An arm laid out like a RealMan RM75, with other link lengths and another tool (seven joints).
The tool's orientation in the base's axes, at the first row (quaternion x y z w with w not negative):
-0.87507, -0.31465, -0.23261, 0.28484
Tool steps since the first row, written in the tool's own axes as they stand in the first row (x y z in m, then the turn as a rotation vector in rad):
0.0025, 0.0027, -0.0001, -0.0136, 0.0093, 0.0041
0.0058, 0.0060, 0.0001, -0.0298, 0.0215, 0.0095
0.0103, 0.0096, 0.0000, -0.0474, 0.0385, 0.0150
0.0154, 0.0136, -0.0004, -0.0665, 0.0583, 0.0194
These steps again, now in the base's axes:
0.0036, -0.0007, 0.0006, -0.0021, -0.0090, -0.0142
0.0081, -0.0013, 0.0012, -0.0038, -0.0201, -0.0320
0.0137, -0.0018, 0.0027, -0.0032, -0.0348, -0.0523
0.0199, -0.0025, 0.0045, -0.0019, -0.0526, -0.0737

